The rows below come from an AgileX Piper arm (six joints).
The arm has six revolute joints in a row. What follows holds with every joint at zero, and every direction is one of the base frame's. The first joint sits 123.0 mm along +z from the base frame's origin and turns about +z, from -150.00 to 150.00 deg. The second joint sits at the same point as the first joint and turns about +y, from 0.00 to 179.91 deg. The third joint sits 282.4 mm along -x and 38.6 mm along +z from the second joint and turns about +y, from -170.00 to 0.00 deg. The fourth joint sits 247.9 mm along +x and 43.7 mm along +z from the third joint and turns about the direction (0.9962, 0, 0.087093), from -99.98 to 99.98 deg. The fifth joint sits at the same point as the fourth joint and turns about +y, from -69.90 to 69.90 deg. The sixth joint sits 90.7 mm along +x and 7.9 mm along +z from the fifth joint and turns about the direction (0.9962, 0, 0.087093), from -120.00 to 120.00 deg. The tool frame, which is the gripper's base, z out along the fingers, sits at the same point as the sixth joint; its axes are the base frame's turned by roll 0.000, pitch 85.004 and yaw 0.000 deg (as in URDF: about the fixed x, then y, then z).
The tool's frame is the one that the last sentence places.
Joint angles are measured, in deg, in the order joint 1, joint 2, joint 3, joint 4, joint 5, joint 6. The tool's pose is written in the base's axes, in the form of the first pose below.
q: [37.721 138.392 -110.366 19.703 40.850 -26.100]
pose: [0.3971 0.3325 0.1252 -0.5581 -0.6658 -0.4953 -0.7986 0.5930 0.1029]
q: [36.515 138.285 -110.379 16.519 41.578 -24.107]
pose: [0.4046 0.3210 0.1248 -0.5721 -0.6692 -0.4741 -0.7835 0.6168 0.0748]
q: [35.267 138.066 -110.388 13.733 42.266 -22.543]
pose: [0.4120 0.3092 0.1257 -0.5843 -0.6706 -0.4570 -0.7689 0.6376 0.0474]
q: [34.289 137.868 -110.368 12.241 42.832 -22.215]
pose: [0.4172 0.3004 0.1267 -0.5885 -0.6743 -0.4461 -0.7626 0.6462 0.0294]
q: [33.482 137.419 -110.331 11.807 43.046 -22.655]
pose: [0.4212 0.2938 0.1303 -0.5867 -0.6747 -0.4478 -0.7605 0.6491 0.0185]
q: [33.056 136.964 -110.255 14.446 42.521 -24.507]
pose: [0.4225 0.2933 0.1349 -0.5845 -0.6600 -0.4720 -0.7619 0.6464 0.0396]
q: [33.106 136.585 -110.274 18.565 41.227 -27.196]
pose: [0.4221 0.2980 0.1405 -0.5745 -0.6376 -0.5133 -0.7683 0.6362 0.0697]
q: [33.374 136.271 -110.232 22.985 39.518 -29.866]
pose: [0.4210 0.3044 0.1457 -0.5646 -0.6081 -0.5581 -0.7732 0.6263 0.0998]
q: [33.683 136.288 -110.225 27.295 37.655 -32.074]
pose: [0.4203 0.3108 0.1485 -0.5620 -0.5720 -0.5975 -0.7720 0.6221 0.1306]
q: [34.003 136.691 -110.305 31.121 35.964 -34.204]
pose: [0.4201 0.3167 0.1481 -0.5604 -0.5412 -0.6270 -0.7708 0.6177 0.1557]
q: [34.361 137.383 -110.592 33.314 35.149 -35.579]
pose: [0.4194 0.3217 0.1448 -0.5589 -0.5287 -0.6389 -0.7728 0.6115 0.1700]
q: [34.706 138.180 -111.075 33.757 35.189 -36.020]
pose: [0.4185 0.3253 0.1401 -0.5569 -0.5336 -0.6365 -0.7776 0.6043 0.1737]
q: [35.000 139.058 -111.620 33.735 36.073 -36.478]
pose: [0.4168 0.3282 0.1341 -0.5542 -0.5510 -0.6240 -0.7870 0.5911 0.1770]
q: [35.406 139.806 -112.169 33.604 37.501 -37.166]
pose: [0.4137 0.3317 0.1291 -0.5463 -0.5763 -0.6078 -0.8017 0.5699 0.1802]
